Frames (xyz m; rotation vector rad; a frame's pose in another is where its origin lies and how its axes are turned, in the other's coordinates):
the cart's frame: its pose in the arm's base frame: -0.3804 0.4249 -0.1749 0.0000 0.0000 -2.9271
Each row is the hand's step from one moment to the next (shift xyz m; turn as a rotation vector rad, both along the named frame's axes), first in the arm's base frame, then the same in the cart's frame.
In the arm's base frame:
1: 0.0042 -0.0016 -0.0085 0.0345 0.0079 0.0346
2: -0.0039 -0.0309 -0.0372 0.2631 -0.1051 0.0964
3: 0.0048 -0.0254 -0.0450 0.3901 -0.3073 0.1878
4: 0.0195 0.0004 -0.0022 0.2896 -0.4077 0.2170
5: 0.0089 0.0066 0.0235 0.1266 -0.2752 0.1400
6: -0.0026 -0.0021 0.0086 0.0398 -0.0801 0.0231
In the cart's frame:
1: -0.0038 0.0025 -0.0085 -0.0354 -0.0004 0.0346
2: 0.0104 0.0294 -0.0372 -0.2347 0.1587 0.0964
3: 0.0007 0.0258 -0.0450 -0.3158 0.3833 0.1878
4: -0.0191 0.0038 -0.0022 -0.1962 0.4600 0.2170
5: -0.0101 -0.0046 0.0235 -0.0651 0.2958 0.1400
6: 0.0030 0.0015 0.0086 -0.0218 0.0867 0.0231

